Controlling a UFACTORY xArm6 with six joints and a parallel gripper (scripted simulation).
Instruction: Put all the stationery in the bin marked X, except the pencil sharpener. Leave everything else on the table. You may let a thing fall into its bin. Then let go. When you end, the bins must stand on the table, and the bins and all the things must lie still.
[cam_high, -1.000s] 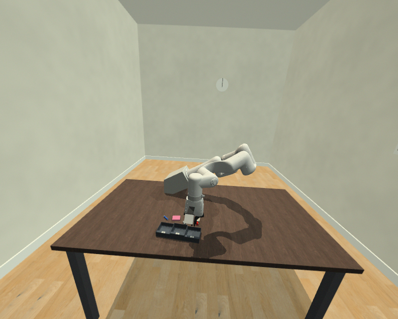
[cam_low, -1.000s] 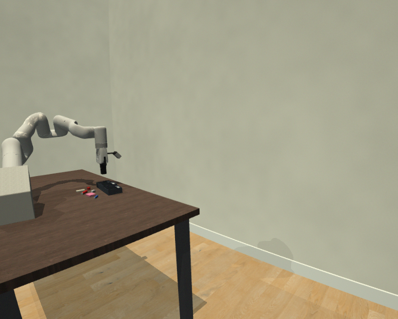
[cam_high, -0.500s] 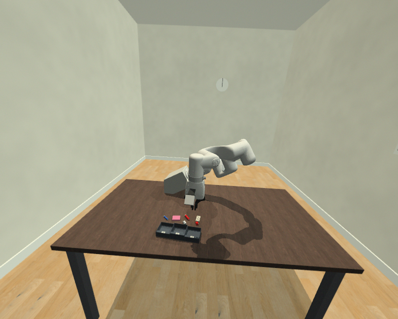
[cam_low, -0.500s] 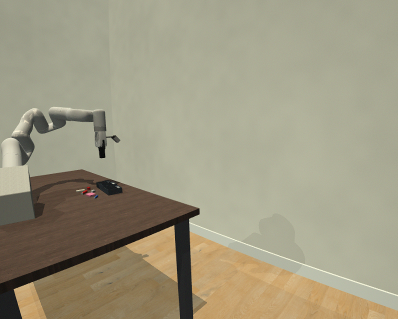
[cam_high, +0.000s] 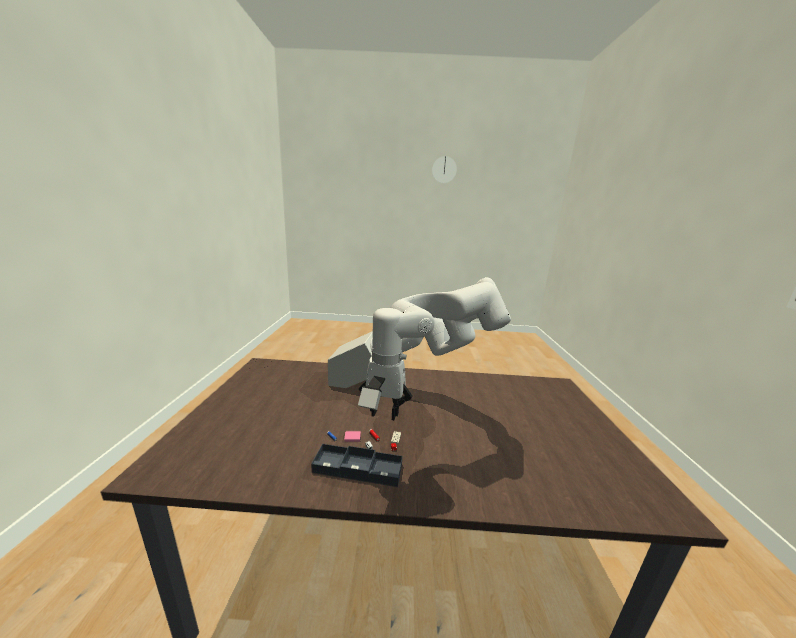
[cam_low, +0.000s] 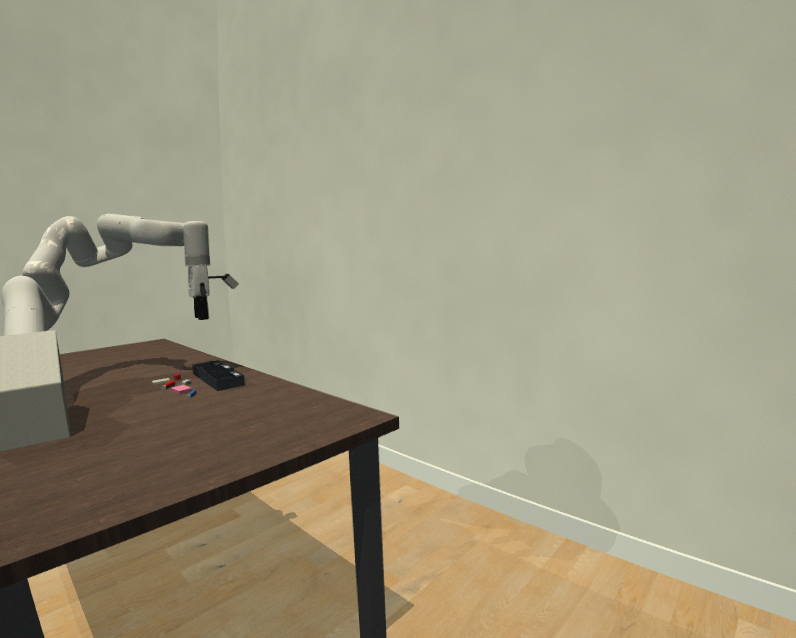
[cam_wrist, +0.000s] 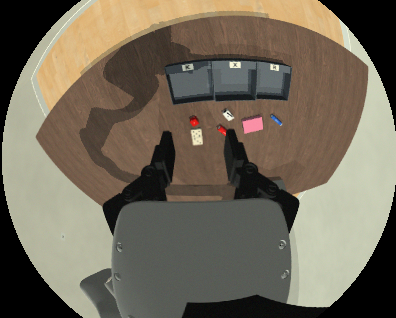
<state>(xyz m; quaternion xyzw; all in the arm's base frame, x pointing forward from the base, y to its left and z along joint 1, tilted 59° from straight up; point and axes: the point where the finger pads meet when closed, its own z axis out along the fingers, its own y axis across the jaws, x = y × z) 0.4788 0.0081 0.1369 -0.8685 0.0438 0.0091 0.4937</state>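
Right now my hand is 20 cm above the pink eraser, 12 cm to the left of it and 11 cm past it. Round my hand: three-compartment bin tray (19 cm below, 7 cm to the right, 1 cm ahead); pencil sharpener (20 cm below, 8 cm behind, 6 cm to the right); red die (20 cm below, 9 cm behind, 2 cm to the left).
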